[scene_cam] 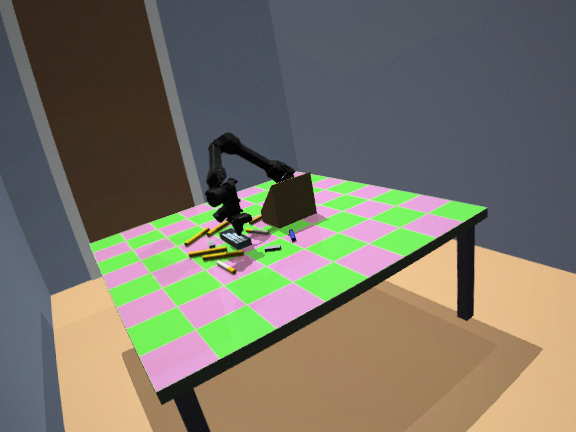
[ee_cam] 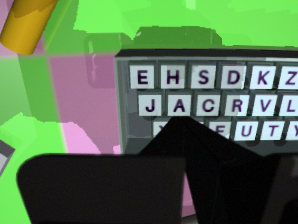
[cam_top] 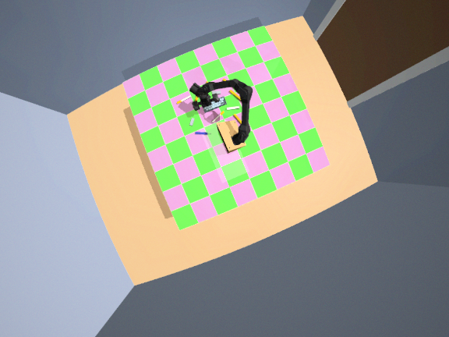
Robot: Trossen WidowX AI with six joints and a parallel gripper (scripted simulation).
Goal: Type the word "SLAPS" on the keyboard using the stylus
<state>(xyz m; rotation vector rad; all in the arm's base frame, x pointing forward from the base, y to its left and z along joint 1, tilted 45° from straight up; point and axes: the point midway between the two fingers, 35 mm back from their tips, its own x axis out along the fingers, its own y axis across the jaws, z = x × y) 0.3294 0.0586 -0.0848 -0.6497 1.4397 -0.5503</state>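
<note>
The blue stylus is 19 cm behind my gripper tip, 8 cm to the left of it and 3 cm below it. The rest, counted from my gripper tip: grey block 9 cm ahead, 11 cm to the right, 3 cm below.
</note>
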